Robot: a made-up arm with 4 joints.
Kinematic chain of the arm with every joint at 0, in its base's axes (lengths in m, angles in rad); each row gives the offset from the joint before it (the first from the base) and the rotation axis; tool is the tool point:
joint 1: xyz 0 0 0.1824 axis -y
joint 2: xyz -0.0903 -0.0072 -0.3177 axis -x
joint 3: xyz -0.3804 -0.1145 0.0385 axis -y
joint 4: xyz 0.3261 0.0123 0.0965 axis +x
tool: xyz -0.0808 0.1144 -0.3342
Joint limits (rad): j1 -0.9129..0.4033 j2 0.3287..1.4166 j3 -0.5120..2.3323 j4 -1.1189..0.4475
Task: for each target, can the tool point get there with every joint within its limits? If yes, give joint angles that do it. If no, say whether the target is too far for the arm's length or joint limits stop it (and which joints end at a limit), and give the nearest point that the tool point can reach.
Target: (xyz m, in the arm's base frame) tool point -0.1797 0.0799 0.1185
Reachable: yes | joints -0.0094 0.7777 1.4142 -0.3655
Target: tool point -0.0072 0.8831 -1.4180
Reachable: no: too far | nearest point -0.3236 0.3345 -0.4035 | short by 1.196 m
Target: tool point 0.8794 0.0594 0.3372
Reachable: no: joint limits stop it (at a limit: joint 1, joint 4) | nearest point -0.0728 0.0162 0.3930 | short by 0.955 m
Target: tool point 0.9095 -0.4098 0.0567
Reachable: no: joint limits stop it (at a limit: joint 1, joint 2) | nearest point -0.0025 -0.1921 -0.1486 | short by 0.960 m
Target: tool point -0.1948 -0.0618 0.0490
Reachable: yes | joints -0.4292 1.3140 0.6309 -0.3955
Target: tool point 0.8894 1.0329 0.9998
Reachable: no: too far | nearest point -0.1741 0.2499 0.5376 | short by 1.399 m
